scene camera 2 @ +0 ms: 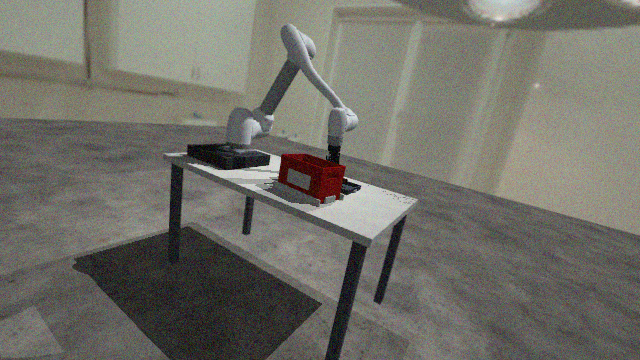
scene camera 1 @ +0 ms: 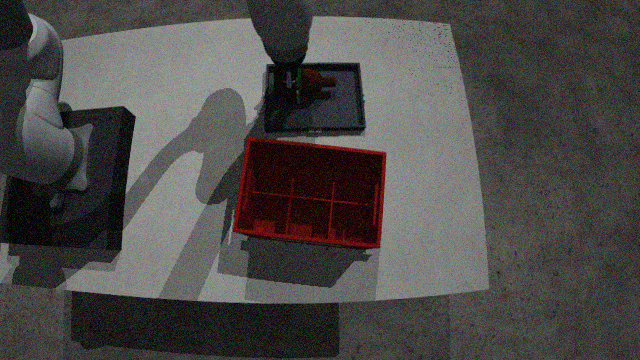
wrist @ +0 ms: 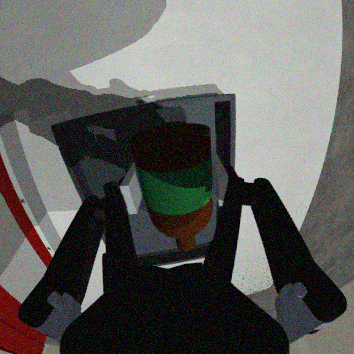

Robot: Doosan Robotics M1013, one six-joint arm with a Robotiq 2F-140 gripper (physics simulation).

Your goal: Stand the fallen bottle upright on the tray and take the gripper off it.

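Seen in the pictures: arm's base, origin of the base link: (scene camera 2: 237,150) (scene camera 1: 65,160).
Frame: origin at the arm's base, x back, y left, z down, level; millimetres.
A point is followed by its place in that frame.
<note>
The brown bottle (scene camera 1: 312,82) @(x -674, y 129, z -3 mm) (wrist: 175,200) @(x -630, y 145, z -9 mm) with a green band lies on its side over the tray (scene camera 1: 362,100) @(x -800, y 93, z 44 mm) (scene camera 2: 353,187) @(x -770, y 190, z 65 mm) (wrist: 200,109) @(x -572, y 194, z 65 mm). Its neck points right in scene camera 1 and toward the gripper's palm in the wrist view. My gripper (scene camera 1: 293,82) @(x -626, y 154, z 59 mm) (wrist: 175,162) @(x -626, y 154, z 59 mm) is shut on the bottle, one pad on each side of the green band. Whether the bottle touches the tray floor cannot be told. In scene camera 2 the gripper (scene camera 2: 334,153) points down behind the crate, which hides its fingertips and the bottle.
A red crate (scene camera 1: 382,200) @(x -775, y -191, z -105 mm) (scene camera 2: 327,184) @(x -770, y -223, z -24 mm) (wrist: 19,212) @(x -632, y -63, z 32 mm) with inner dividers stands close beside the tray, taller than it. The black base block (scene camera 1: 100,150) @(x -114, y 15, z 0 mm) (scene camera 2: 245,161) @(x -155, y -92, z 28 mm) under the arm is at the other end of the white table (scene camera 1: 430,175) @(x -954, y -114, z 70 mm) (scene camera 2: 350,215) @(x -925, y -266, z 70 mm).
</note>
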